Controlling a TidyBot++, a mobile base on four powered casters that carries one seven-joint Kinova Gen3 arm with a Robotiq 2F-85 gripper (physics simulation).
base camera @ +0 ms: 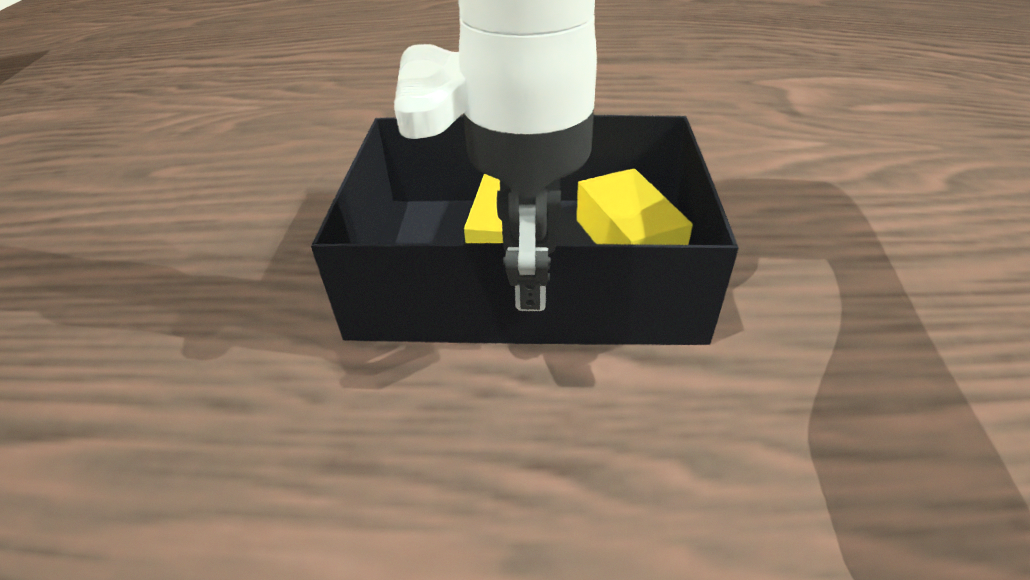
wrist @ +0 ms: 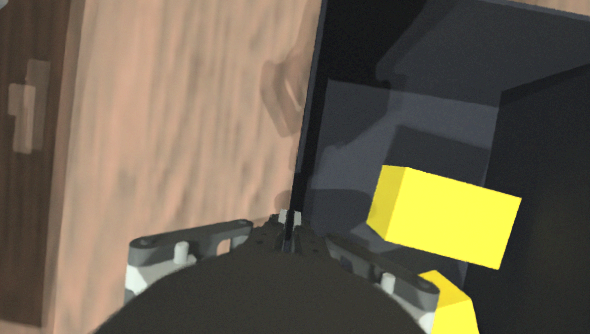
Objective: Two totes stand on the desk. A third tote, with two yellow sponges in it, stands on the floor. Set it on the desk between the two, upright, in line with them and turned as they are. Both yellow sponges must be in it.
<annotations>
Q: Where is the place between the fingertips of my gripper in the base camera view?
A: At 530, 303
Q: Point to a black tote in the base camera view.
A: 391, 251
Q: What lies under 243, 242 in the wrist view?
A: My gripper.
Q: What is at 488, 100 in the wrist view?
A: A black tote.
</annotations>
